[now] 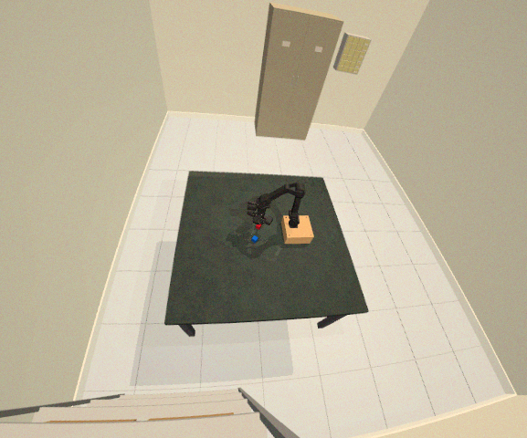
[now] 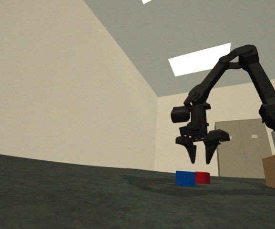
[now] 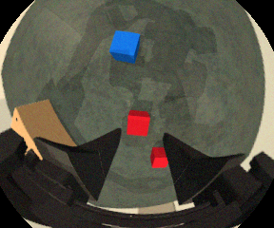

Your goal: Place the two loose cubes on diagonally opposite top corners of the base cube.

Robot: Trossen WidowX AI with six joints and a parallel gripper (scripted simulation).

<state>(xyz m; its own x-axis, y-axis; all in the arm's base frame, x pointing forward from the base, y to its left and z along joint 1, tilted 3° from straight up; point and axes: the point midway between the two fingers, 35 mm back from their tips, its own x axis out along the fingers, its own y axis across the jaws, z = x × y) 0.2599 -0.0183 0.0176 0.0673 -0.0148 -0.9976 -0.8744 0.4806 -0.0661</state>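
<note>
Right now my gripper tip is 40 mm above the red cube and 10 mm past it. Also, from my gripper tip: blue cube 120 mm to the left, 40 mm below, 20 mm ahead.
</note>
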